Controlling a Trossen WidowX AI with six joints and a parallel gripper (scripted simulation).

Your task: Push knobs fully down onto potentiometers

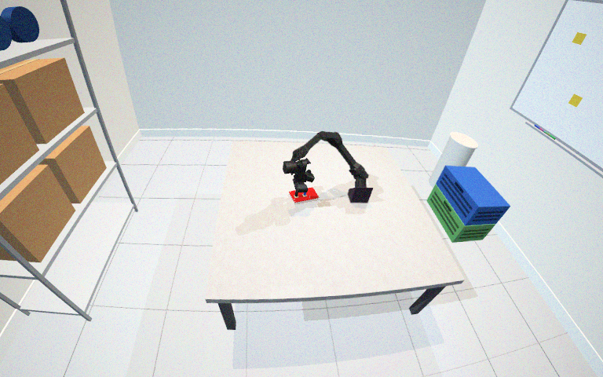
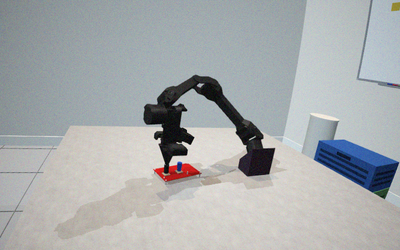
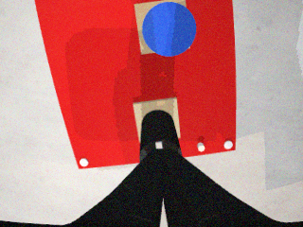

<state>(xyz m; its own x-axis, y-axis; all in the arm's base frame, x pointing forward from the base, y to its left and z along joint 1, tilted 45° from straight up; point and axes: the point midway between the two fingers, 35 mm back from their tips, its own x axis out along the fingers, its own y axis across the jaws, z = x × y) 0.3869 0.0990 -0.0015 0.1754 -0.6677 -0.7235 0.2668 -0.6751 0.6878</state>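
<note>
Now: the black knob 10 mm below my gripper tip. The rest, counted from my gripper tip: blue knob: 50 mm behind, 10 mm to the right, 20 mm below.
</note>
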